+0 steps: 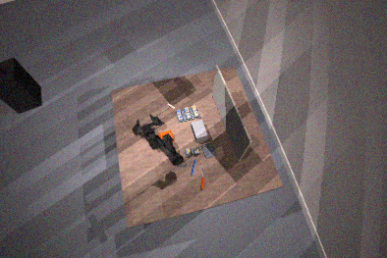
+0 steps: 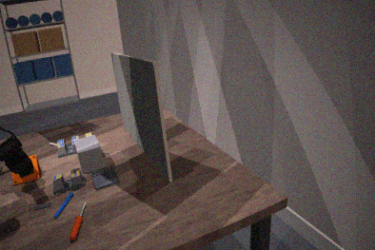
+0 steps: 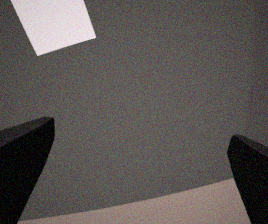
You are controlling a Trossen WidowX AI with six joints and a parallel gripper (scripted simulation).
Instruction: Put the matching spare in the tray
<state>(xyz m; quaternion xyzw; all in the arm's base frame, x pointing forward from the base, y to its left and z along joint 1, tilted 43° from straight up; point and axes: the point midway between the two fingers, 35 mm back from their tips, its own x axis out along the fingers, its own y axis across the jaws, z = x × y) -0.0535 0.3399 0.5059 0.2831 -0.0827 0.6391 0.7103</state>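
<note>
The grey spare block is 63 cm below my gripper tip, 36 cm ahead of it and 21 cm to the left of it. Also, from my gripper tip: upright panel 65 cm ahead, 45 cm below, 1 cm to the left; then dark-rimmed tray 67 cm below, 41 cm ahead, 15 cm to the right.
</note>
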